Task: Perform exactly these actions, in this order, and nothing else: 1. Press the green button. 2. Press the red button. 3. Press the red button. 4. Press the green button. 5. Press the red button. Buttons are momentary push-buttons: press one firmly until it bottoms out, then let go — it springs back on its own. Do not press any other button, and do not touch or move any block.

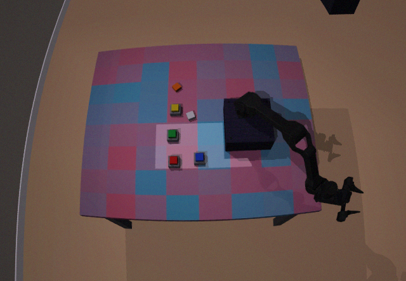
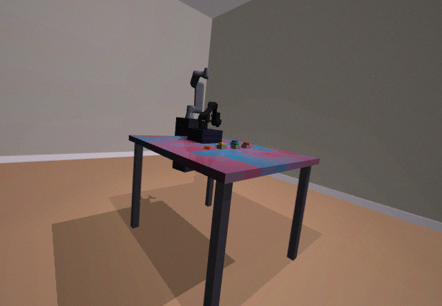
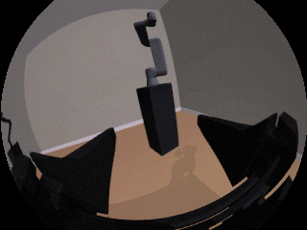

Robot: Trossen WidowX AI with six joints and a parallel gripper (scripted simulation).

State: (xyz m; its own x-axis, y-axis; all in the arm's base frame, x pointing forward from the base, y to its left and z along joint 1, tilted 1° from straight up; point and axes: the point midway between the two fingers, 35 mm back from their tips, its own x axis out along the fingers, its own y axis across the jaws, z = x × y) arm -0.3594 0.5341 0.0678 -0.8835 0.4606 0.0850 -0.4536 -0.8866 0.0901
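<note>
Now: the green button 71 cm ahead of my gripper tip, 54 cm to the right of it and 14 cm below it. Round my gripper tip: blue button (61 cm ahead, 41 cm to the right, 14 cm below); white block (61 cm ahead, 62 cm to the right, 16 cm below); red button (72 cm ahead, 42 cm to the right, 14 cm below).
</note>
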